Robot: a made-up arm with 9 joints.
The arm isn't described. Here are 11 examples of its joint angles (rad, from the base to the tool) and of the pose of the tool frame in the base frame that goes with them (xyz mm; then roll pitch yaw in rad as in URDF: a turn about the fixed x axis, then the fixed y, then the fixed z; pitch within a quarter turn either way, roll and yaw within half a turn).
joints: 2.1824 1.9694 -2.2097 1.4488 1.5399 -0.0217 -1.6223 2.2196 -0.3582
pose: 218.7 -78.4 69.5 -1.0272 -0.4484 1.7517
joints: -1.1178 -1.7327 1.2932 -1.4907 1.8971 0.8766 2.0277 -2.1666 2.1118
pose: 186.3 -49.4 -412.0 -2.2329 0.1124 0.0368
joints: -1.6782 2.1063 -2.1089 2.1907 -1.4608 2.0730 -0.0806 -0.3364 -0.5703
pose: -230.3 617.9 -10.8 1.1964 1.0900 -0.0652
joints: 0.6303 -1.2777 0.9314 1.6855 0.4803 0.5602 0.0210 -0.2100 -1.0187
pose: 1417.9 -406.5 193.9 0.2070 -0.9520 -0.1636
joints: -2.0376 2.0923 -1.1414 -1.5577 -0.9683 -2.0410 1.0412 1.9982 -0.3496
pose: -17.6 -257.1 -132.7 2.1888 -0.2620 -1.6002
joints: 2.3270 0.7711 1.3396 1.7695 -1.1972 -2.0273 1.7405 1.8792 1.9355
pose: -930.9 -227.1 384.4 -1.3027 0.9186 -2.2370
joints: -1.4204 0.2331 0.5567 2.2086 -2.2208 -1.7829 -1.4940 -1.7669 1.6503
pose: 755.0 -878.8 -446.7 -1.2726 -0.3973 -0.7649
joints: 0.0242 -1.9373 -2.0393 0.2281 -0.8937 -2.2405 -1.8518 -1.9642 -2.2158
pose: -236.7 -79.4 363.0 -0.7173 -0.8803 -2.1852
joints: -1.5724 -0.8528 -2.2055 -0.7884 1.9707 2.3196 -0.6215 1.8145 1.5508
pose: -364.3 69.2 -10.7 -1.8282 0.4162 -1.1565
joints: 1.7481 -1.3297 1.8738 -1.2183 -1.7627 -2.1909 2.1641 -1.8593 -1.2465
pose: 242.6 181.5 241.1 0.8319 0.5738 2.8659
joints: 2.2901 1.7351 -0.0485 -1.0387 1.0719 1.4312 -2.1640 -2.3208 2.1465
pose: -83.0 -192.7 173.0 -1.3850 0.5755 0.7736
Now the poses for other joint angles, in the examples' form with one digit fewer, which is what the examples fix.
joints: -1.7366 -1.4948 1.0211 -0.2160 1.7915 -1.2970 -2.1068 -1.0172 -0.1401
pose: 37 300 -912 -0.549 0.514 1.069
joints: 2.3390 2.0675 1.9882 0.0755 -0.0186 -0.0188 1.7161 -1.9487 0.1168
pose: -579 -259 546 -0.341 -0.903 2.908
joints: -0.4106 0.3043 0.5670 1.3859 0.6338 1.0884 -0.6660 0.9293 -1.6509
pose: 882 -891 -284 0.185 0.765 1.032
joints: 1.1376 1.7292 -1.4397 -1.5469 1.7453 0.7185 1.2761 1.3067 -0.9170
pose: 301 37 504 -1.588 0.112 0.922
